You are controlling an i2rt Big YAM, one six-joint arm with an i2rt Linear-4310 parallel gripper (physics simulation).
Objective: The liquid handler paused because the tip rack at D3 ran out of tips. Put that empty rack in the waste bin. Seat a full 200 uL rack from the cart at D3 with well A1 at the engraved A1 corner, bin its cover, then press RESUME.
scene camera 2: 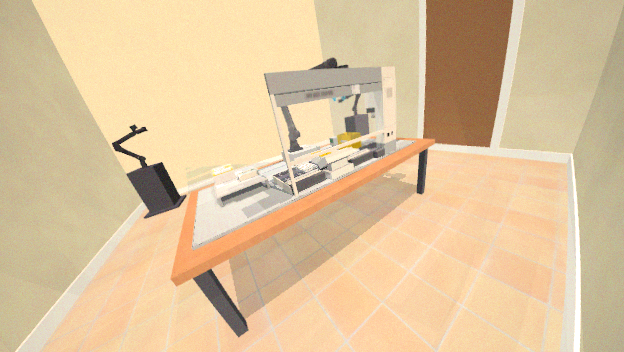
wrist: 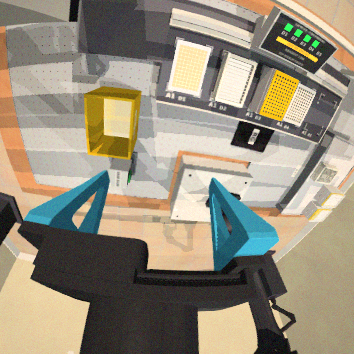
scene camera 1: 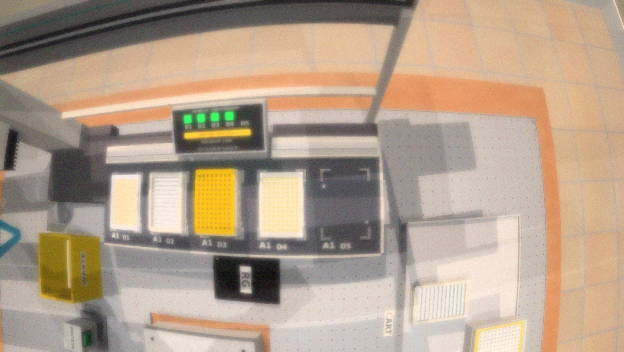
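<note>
A yellow tip rack sits at D3; its wells look dark, and I cannot tell whether tips are in them. The yellow waste bin stands at the left, with a pale rectangular shape inside. The RESUME box with its green button is beside the bin. On the cart at the right is a yellow-edged rack; two yellow-edged racks show small in the wrist view. My gripper is open and empty, high above the front of the table.
Labware sits at D1, D2 and D4. A black RG block is in front of the deck. The status screen stands behind it. A frame post rises at the right. A striped rack lies on the cart.
</note>
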